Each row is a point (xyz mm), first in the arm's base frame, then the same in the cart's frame.
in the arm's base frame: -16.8 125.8 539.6
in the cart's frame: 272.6 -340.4 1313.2
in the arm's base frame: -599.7 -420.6 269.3
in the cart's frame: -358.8 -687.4 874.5
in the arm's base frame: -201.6 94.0 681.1
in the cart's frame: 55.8 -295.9 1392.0
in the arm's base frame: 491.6 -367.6 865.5
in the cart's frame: 464.7 -940.3 1772.9
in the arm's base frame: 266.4 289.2 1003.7
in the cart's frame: 448.9 -236.0 1842.6
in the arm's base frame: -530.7 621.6 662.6
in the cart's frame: -52.3 306.4 1279.7
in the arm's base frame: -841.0 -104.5 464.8
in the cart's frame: -522.3 -292.3 990.9
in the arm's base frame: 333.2 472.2 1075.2
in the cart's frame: 551.0 -79.3 1932.5
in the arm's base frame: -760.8 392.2 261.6
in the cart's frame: -221.9 128.4 825.9
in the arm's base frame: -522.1 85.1 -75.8
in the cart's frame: -17.0 -270.9 573.6
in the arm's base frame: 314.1 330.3 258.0
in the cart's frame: 719.4 -284.3 1146.5
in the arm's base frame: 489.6 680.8 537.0
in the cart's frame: 916.7 13.7 1468.6
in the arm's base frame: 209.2 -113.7 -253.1
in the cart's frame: 619.8 -715.6 623.5
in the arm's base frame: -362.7 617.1 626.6
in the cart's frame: 106.7 243.3 1296.1
